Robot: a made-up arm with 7 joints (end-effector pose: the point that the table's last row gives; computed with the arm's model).
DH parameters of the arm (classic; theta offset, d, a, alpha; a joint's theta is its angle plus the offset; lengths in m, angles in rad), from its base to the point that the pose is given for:
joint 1: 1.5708 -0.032 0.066 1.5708
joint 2: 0 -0.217 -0.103 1.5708
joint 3: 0 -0.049 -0.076 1.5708
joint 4: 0 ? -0.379 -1.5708
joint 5: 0 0.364 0.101 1.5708
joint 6: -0.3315 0 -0.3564 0
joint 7: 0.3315 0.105 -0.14 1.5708
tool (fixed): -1.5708 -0.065 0 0
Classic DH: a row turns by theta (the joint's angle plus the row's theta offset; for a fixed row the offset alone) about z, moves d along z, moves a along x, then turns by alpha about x.
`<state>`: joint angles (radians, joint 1 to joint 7).
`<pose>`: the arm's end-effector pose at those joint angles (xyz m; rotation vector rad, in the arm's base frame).
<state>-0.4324 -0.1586 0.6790 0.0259 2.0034 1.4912 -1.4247</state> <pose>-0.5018 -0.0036 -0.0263 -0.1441 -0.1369 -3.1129</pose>
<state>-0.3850 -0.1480 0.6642 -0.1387 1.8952 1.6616 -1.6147</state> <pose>-0.4978 -0.0756 -0.0441 0.0777 -0.0402 -2.9357</pose>
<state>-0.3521 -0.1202 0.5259 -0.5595 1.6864 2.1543 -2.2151</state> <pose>-0.3535 -0.2350 -0.1622 0.6104 0.0907 -2.5025</pose>
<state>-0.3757 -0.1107 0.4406 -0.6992 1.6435 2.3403 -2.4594</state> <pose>-0.2583 -0.2516 -0.2164 0.7872 0.1180 -2.3822</pose>
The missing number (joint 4, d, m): -0.049
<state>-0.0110 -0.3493 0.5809 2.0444 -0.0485 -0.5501 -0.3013</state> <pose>-0.5458 -0.1041 0.9900 -1.4777 0.3225 -0.5958</pose>
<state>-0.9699 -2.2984 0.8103 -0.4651 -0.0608 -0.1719 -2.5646</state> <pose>-0.4448 0.2065 0.5516 0.6083 -0.6226 -0.1755</pose>
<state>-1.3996 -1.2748 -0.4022 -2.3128 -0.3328 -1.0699 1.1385</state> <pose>0.3417 0.6273 -0.6078 0.9674 -0.5025 -1.0560</pose>
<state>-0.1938 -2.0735 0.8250 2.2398 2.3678 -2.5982 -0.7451</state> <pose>0.3969 0.9349 -0.0586 -1.2101 1.0843 1.5418</pose>
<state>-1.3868 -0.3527 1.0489 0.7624 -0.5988 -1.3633 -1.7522</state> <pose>-0.4434 0.8344 -0.2088 1.3851 -2.0695 -1.2743</pose>
